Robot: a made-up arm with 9 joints. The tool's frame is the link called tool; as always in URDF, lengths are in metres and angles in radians. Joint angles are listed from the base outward.
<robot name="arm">
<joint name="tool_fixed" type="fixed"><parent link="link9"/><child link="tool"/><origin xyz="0.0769 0.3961 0.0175" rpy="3.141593 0 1.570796"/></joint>
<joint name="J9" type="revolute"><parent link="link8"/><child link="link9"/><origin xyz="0.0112 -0.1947 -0.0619" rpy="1.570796 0 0"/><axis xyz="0 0 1"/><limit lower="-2.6" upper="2.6"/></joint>
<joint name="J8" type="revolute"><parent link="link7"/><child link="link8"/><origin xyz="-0.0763 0.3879 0.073" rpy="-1.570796 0 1.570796"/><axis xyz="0 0 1"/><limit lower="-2.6" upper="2.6"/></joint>
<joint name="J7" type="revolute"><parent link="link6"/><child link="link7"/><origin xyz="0.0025 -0.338 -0.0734" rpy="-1.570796 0 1.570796"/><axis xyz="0 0 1"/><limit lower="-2.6" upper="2.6"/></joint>
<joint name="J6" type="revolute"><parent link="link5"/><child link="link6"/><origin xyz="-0.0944 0.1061 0.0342" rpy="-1.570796 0 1.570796"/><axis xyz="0 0 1"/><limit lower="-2.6" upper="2.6"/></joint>
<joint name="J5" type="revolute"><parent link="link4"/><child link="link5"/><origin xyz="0.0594 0.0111 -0.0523" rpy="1.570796 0 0"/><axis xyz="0 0 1"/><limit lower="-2.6" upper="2.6"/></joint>
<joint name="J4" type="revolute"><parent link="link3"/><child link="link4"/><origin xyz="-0.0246 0.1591 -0.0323" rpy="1.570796 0 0"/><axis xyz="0 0 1"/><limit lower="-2.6" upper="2.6"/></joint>
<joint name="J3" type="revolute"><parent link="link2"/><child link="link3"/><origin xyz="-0.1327 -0.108 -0.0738" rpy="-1.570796 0 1.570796"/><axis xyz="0 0 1"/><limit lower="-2.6" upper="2.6"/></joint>
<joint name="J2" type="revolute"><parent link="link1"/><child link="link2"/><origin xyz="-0.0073 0.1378 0.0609" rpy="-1.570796 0 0"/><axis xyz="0 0 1"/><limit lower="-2.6" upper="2.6"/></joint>
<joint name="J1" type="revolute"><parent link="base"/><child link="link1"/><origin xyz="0 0 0.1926" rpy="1.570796 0 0"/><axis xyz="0 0 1"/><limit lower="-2.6" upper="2.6"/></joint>
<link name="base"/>
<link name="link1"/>
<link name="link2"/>
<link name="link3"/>
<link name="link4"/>
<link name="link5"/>
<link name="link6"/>
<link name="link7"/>
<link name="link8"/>
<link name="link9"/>
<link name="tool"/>
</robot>
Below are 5 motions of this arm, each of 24 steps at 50 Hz.
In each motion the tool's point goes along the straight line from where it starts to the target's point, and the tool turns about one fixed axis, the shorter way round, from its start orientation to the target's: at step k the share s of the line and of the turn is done. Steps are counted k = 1, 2, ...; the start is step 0. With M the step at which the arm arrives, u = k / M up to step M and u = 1 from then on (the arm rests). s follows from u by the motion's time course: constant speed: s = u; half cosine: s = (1 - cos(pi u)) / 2; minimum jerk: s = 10 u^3 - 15 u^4 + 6 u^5.
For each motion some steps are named. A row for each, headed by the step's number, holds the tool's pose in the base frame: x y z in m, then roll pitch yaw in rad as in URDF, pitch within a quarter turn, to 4 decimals.
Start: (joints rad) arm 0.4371 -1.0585 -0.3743 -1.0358 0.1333 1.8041 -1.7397 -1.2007 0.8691
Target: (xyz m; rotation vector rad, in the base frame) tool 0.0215 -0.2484 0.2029 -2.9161 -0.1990 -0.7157
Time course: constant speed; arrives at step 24
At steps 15, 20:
15: 0.0119 -0.2052 0.2914 -3.0472 -0.6306 0.1997
20: 0.0172 -0.2292 0.2422 -3.0367 -0.5508 0.1480

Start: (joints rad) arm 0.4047 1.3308 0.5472 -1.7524 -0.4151 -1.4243 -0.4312 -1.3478 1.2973
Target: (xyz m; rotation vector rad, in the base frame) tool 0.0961 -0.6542 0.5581 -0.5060 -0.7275 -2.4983
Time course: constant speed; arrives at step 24
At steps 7, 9, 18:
7: 0.5219 -0.4135 0.3203 -0.6070 -0.8975 -1.3299
9: 0.4718 -0.4418 0.3483 -0.4367 -0.9169 -1.5378
18: 0.2464 -0.5693 0.4742 0.2371 -0.7472 -2.3836

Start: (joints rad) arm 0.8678 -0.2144 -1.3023 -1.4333 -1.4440 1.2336 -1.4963 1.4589 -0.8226
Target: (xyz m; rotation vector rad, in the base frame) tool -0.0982 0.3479 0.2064 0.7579 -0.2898 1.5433
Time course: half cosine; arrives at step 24
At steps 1, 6, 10, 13, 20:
1: -0.1906 0.3797 0.3014 0.5341 -0.6756 1.7863
6: -0.1774 0.3751 0.2878 0.5053 -0.6709 1.7466
10: -0.1566 0.3680 0.2664 0.4595 -0.6654 1.6840
13: -0.1385 0.3618 0.2479 0.4196 -0.6624 1.6296
20: -0.1044 0.3500 0.2128 0.3440 -0.6614 1.5268

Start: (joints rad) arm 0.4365 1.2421 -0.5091 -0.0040 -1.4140 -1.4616 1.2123 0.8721 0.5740
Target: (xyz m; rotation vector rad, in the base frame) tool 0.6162 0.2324 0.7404 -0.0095 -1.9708 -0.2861
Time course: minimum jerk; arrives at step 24
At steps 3, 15, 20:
3: 0.7460 -0.5721 0.0677 0.4631 -0.9591 -1.4590
15: 0.6525 0.0074 0.5522 2.0057 -1.2364 -2.4126
20: 0.6209 0.2034 0.7161 2.5967 -1.1488 -2.8070

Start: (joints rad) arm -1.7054 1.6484 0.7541 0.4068 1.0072 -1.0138 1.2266 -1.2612 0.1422
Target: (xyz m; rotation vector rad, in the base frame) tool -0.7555 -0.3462 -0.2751 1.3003 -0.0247 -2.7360
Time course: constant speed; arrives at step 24
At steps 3, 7, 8, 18, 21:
3: -0.8077 -0.0862 -0.0991 -0.0481 0.7523 2.5916
7: -0.7977 -0.1357 -0.1327 -0.0324 0.7819 2.7190
8: -0.7952 -0.1481 -0.1410 -0.0276 0.7891 2.7516
18: -0.7704 -0.2719 -0.2248 0.0408 0.8529 3.0933
21: -0.7630 -0.3091 -0.2500 0.0684 0.8684 -3.0815

